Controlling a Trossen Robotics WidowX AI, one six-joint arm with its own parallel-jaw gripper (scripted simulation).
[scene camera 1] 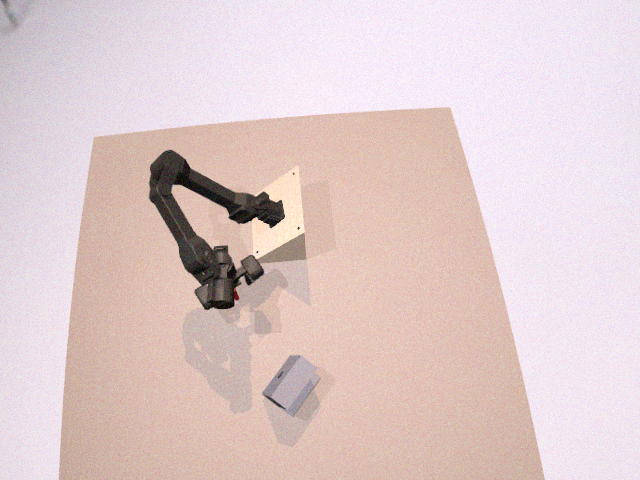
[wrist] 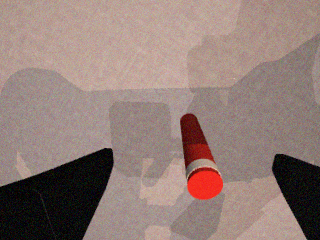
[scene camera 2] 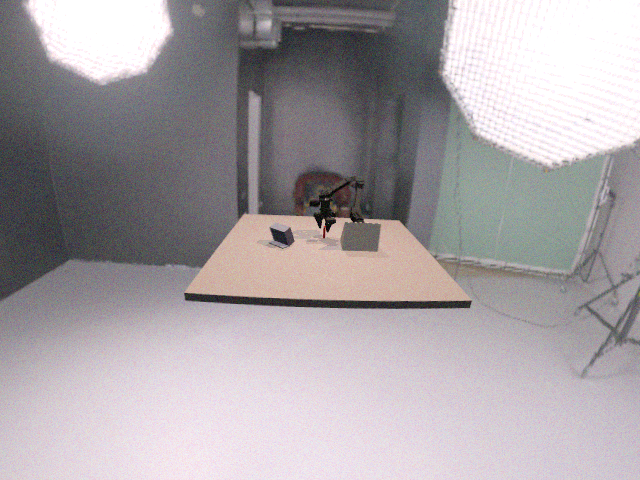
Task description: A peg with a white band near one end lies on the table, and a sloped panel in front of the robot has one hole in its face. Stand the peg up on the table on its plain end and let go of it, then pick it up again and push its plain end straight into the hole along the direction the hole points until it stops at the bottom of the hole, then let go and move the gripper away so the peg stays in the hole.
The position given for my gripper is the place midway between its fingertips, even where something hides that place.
Observation:
My gripper (scene camera 1: 234, 293) is open and holds nothing. Also in view: a red peg (wrist: 203, 181).
My gripper shows as well in the wrist view (wrist: 194, 160).

